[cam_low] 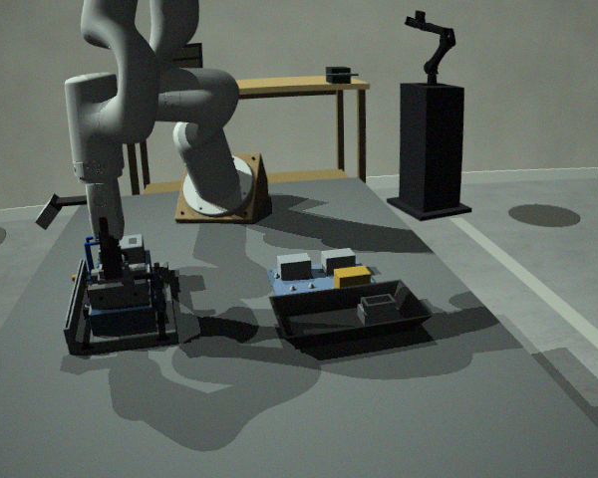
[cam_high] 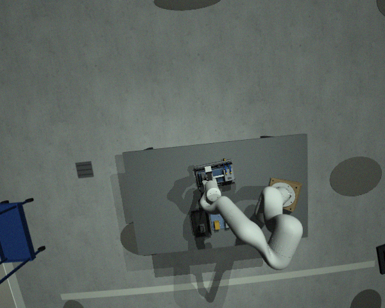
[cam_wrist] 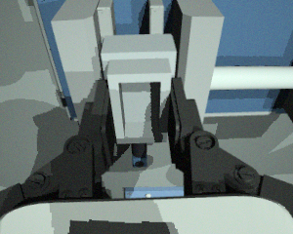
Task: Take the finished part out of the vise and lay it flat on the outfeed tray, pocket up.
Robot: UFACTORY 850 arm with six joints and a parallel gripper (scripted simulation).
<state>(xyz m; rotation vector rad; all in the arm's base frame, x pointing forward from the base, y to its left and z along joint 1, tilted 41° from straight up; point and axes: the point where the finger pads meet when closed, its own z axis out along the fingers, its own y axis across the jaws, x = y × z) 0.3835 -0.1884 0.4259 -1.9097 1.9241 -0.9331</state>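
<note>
Right now my hand is 8 cm past the white screw rod, 1 cm to the right of it and 4 cm above it. Round my hand: yellow block (5 cm ahead, 42 cm to the left, 10 cm below); then blue plate (39 cm to the left, 12 cm below).
</note>
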